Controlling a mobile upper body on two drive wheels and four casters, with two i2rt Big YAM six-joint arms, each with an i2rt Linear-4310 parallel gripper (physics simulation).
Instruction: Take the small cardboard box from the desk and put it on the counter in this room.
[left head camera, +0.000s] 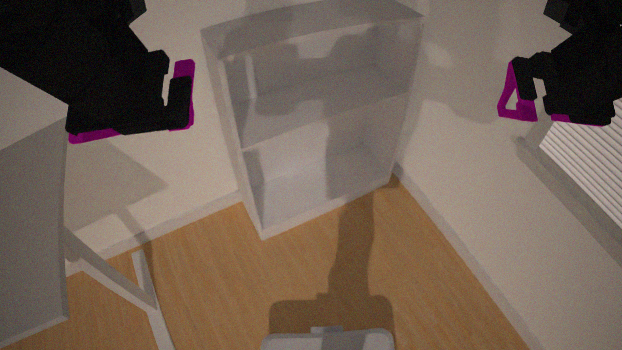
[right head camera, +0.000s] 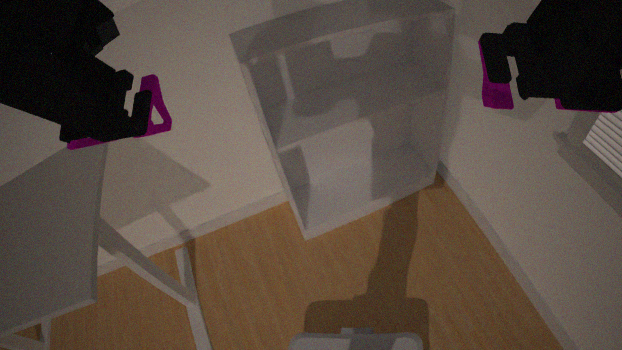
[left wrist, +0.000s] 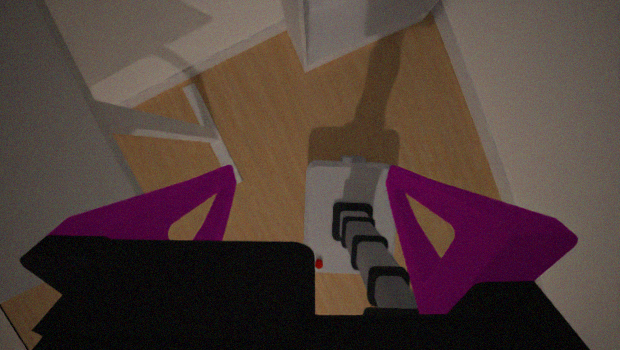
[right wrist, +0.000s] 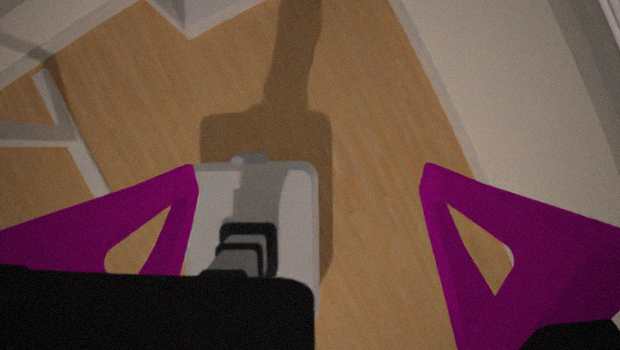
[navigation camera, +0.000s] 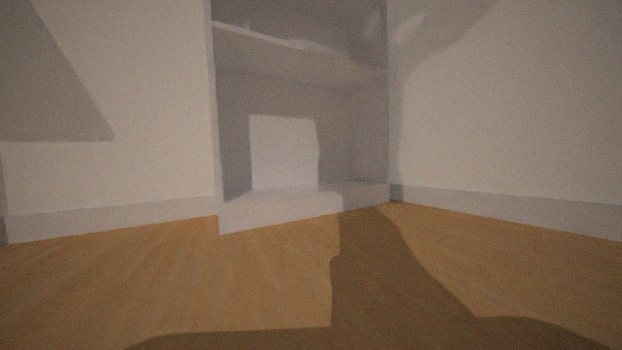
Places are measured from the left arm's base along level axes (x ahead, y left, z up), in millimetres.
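Pixels of known places: left gripper, fingertip midpoint: (left head camera: 154, 124) (right head camera: 142, 130) (left wrist: 310, 174); right gripper, fingertip midpoint: (left head camera: 526, 113) (right head camera: 521, 101) (right wrist: 308, 176).
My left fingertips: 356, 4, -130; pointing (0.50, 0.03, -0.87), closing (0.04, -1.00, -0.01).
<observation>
Behind a point stands the place of what it marks, as x, y, z.
A grey desk (left head camera: 30, 230) @(381, 575, -460) (right head camera: 50, 235) @(331, 665, -460) (left wrist: 45, 165) @(317, 614, -460) stands at the left; only part of its top shows. The small cardboard box does not show on that part or elsewhere in these views, and no counter can be made out. My left gripper (left head camera: 131, 131) @(356, 4, -130) (right head camera: 117, 136) (left wrist: 310, 174) @(356, 4, -130) is open and empty, in the air near the desk's far end. My right gripper (left head camera: 550, 119) (right head camera: 542, 105) @(362, -452, -126) (right wrist: 308, 176) @(362, -452, -126) is open and empty, in the air at the right, away from the desk.
A pale open shelf unit (left head camera: 310, 22) @(1096, -194, -350) (right head camera: 350, 25) @(1055, -244, -350) (navigation camera: 214, 100) @(880, 63, -980) stands ahead in the room corner. The desk's foot (left head camera: 145, 280) (right head camera: 197, 320) (left wrist: 220, 155) (right wrist: 85, 160) rests on the floor at the left. Window blinds (left head camera: 595, 160) @(546, -1075, -442) (right head camera: 607, 145) @(649, -1022, -502) show at the right. My base (left head camera: 295, 342) @(280, -102, -1150) (right head camera: 320, 344) @(270, -91, -1150) shows below.
</observation>
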